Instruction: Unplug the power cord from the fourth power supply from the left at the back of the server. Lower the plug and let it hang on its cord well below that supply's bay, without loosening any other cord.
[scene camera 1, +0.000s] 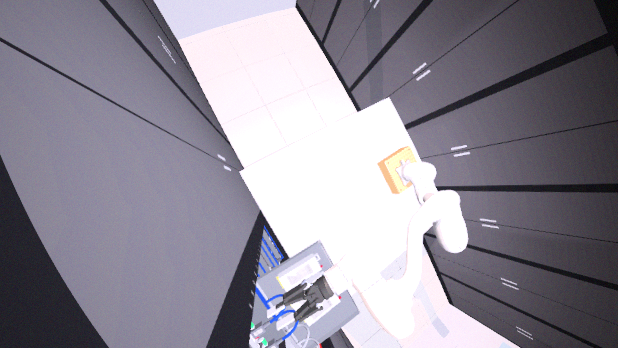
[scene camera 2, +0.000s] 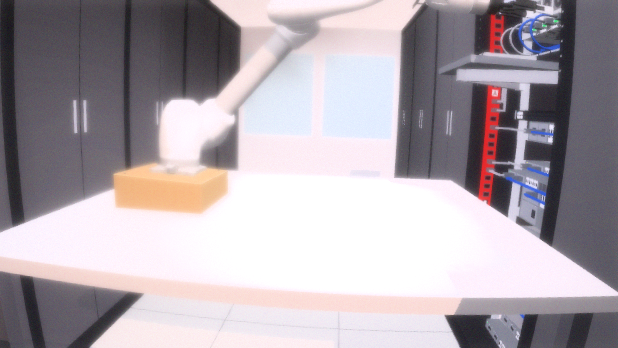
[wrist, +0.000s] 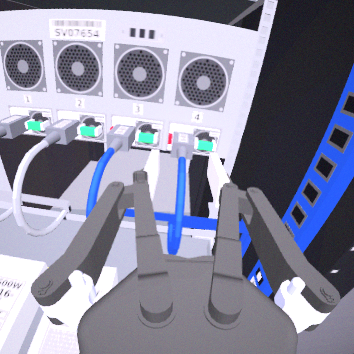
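Pixels of known places: gripper, between the fingertips: (scene camera 1: 272, 320) (scene camera 2: 547, 14) (wrist: 183, 161); arm's base, origin of its link: (scene camera 1: 406, 172) (scene camera 2: 178, 171).
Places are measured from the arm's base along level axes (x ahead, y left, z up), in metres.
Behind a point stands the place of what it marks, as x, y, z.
Observation:
The server's light back panel (wrist: 167, 37) @(1.407, -0.131, 0.758) fills the upper wrist view, with supplies numbered 1 to 4. The fourth supply (wrist: 203, 82) @(1.404, -0.184, 0.711) has a grey plug (wrist: 182, 144) @(1.360, -0.164, 0.638) seated beside a green tab, with a blue cord (wrist: 180, 200) @(1.275, -0.161, 0.614) hanging down. The third supply's grey plug (wrist: 121, 136) @(1.365, -0.086, 0.638) has another blue cord, and the second plug (wrist: 62, 132) @(1.369, -0.007, 0.635) has a white cord. The first plug (wrist: 15, 125) @(1.387, 0.074, 0.633) is at the far left. My gripper (wrist: 183, 161) @(1.324, -0.164, 0.631) (scene camera 1: 290, 311) (scene camera 2: 530, 8) is partly open. Its white pads stand apart on either side of the fourth cord, just below the plug, with gaps on both sides.
A grey shelf (scene camera 2: 500, 64) @(1.124, -0.210, 0.430) below the server holds white units (scene camera 1: 302, 270) @(1.161, -0.161, 0.471). A blue horizontal bar (wrist: 200, 222) @(1.347, -0.209, 0.518) runs behind the cords. A blue slotted rail (wrist: 320, 165) @(1.329, -0.344, 0.645) stands at the right. The arm stands on an orange block (scene camera 1: 390, 177) @(0.157, -0.047, -0.025) (scene camera 2: 160, 195) @(0.000, -0.195, -0.053) on the white table (scene camera 2: 250, 250) @(0.366, -0.516, -0.108).

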